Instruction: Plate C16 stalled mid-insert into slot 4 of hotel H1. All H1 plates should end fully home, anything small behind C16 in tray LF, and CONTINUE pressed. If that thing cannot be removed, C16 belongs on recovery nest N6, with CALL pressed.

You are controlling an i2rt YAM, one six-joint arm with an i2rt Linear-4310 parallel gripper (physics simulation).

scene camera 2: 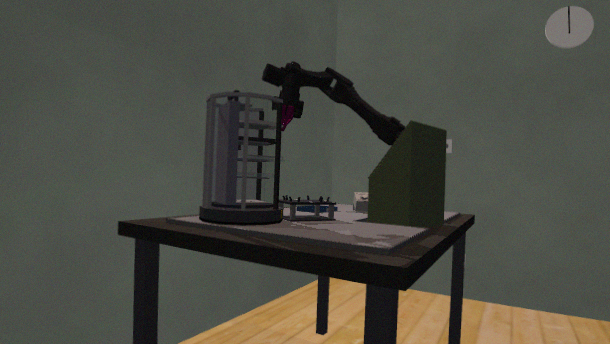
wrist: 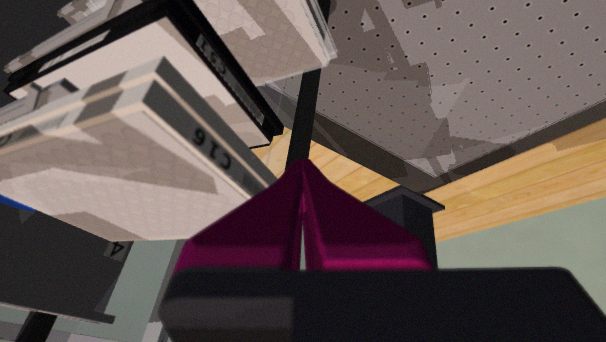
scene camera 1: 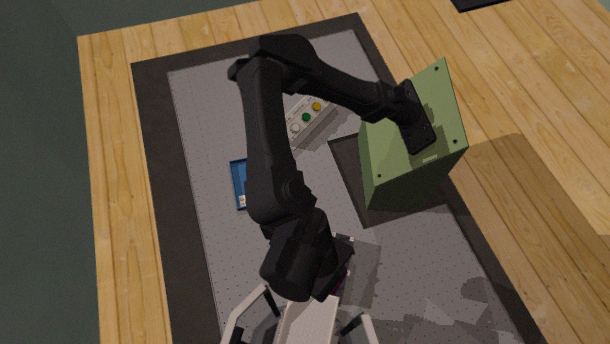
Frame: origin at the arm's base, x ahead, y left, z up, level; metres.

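Where they show: gripper, fingertip midpoint: (scene camera 2: 282, 130) (wrist: 302, 171) (scene camera 1: 331, 293); arm's base at its link origin: (scene camera 2: 412, 150) (scene camera 1: 410, 116).
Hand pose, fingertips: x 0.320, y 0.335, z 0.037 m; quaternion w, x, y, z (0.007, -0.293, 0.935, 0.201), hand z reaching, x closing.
Each offset is from my fingertips to the centre of the thing. "spot": to the spot under its first point.
My gripper (scene camera 1: 339, 284) (scene camera 2: 283, 129) (wrist: 302, 171) has its magenta fingers shut together, with nothing seen between them. It hangs beside the upper part of hotel H1 @(spot: dz -0.129, dx -0.033, dy +0.065 m) (scene camera 2: 277, 170), the round open-frame rack. Plate C16 @(dz +0.015, dx +0.060, dy +0.045 m) (wrist: 125, 165), pale with a grey labelled edge, shows at the left of the wrist view. The fingers overlap the end of its front edge there; I cannot tell whether they touch it. A mark "4" shows on a dark shelf below it. The space behind C16 is hidden. A blue tray (scene camera 1: 240, 175) (scene camera 2: 317, 209) lies on the pegboard, partly hidden; its label is unreadable.
A black-edged plate @(spot: dz -0.036, dx +0.043, dy +0.005 m) (wrist: 225, 70) and a clear-edged plate @(dz -0.091, dx +0.055, dy +0.036 m) (wrist: 280, 40) sit near C16. A low pinned stand (scene camera 2: 307, 202) is beside the hotel. A button box @(spot: dz -0.283, dx -0.167, dy -0.531 m) (scene camera 1: 320, 125) with white, green and yellow buttons stands near the green arm pedestal (scene camera 1: 405, 192) (scene camera 2: 425, 175).
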